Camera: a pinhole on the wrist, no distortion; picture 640 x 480 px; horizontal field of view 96.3 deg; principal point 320.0 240.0 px. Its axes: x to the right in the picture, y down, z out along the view. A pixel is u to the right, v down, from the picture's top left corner.
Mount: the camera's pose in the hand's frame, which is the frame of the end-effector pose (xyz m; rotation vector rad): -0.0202 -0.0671 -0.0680 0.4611 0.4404 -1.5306
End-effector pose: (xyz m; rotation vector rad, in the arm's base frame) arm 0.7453 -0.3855 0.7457 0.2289 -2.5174 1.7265
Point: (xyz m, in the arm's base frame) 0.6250 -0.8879 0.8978
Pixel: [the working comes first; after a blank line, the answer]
In the camera's frame: -0.0678 0.2080 0.5244

282.9 353.7
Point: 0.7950 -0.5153 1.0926
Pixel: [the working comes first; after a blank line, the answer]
In the camera's frame: 0.2220 0.0373 0.2201

609.0 288.6
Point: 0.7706 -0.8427 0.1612
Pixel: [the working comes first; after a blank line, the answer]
In the camera's frame: -0.7521 -0.0544 0.3547

outside the picture
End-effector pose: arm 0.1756 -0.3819 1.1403 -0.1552 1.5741 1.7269
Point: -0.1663 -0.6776 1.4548
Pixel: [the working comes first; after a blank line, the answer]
In the camera's frame: -0.2803 -0.0638 -0.4908

behind the camera
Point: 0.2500 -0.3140 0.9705
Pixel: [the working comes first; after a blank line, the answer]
In the camera's frame: 0.0252 0.0980 0.1577

365.8 418.1
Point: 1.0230 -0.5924 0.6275
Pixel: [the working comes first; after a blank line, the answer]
In the camera's frame: 0.6724 -0.3595 0.5633

outside the picture
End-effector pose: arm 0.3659 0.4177 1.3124 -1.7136 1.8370 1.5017
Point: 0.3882 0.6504 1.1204
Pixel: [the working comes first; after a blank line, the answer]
In the camera's frame: -0.0949 0.0140 0.3227

235.7 252.4
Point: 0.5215 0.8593 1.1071
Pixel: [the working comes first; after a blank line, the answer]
In the camera's frame: -0.0169 -0.1423 0.4989

310.3 158.2
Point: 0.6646 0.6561 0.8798
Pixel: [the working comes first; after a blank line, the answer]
In the camera's frame: 0.2101 0.1064 0.5037

439.6 300.6
